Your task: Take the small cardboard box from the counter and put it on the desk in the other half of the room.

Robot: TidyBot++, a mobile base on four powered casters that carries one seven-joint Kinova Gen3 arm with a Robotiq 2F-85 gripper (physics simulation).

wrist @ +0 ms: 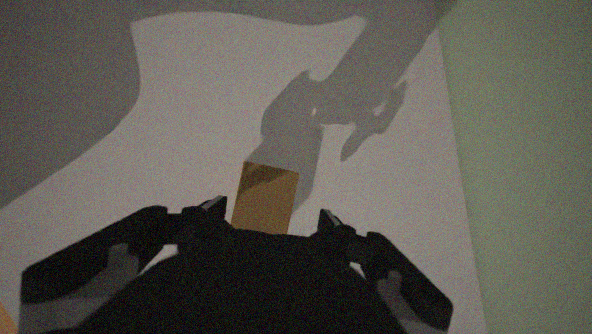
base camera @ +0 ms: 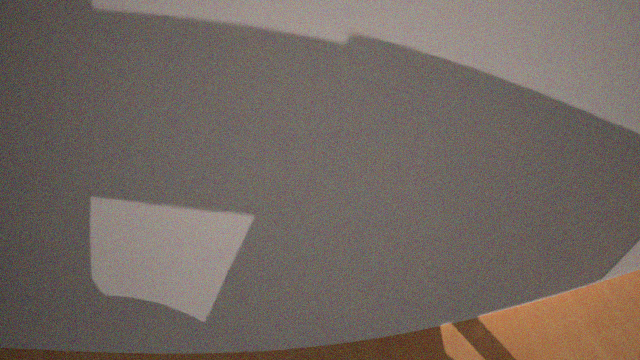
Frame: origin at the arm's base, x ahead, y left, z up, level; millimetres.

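Seen in the pictures: gripper, fingertip midpoint: point(wrist: 273, 212).
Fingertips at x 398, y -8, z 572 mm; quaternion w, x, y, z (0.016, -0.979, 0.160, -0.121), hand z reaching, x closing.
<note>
A point is followed by its place in that frame.
The small cardboard box point(wrist: 265, 202) @[x 392, y 3, z 574 mm] is an orange-brown block on the pale counter top point(wrist: 200, 120) @[x 346, y 93, z 514 mm] in the wrist view. Its lower end is hidden behind the black gripper body. My gripper point(wrist: 273, 212) @[x 398, y -8, z 572 mm] is open, with one fingertip to the left of the box and one to the right, and a gap shows on both sides. How far the fingertips are above the counter is hard to tell. The box and the gripper do not show in the base camera view, and the desk cannot be made out in either view.
A green surface point(wrist: 525, 150) @[x 785, y -13, z 590 mm] borders the counter's right edge in the wrist view. Shadows of the arm and gripper fall across the counter beyond the box. In the base camera view a large grey, shadowed surface point(base camera: 350, 175) @[x 187, y -4, z -118 mm] fills most of the picture, above an orange floor point(base camera: 575, 320) @[x 249, y -316, z -396 mm].
</note>
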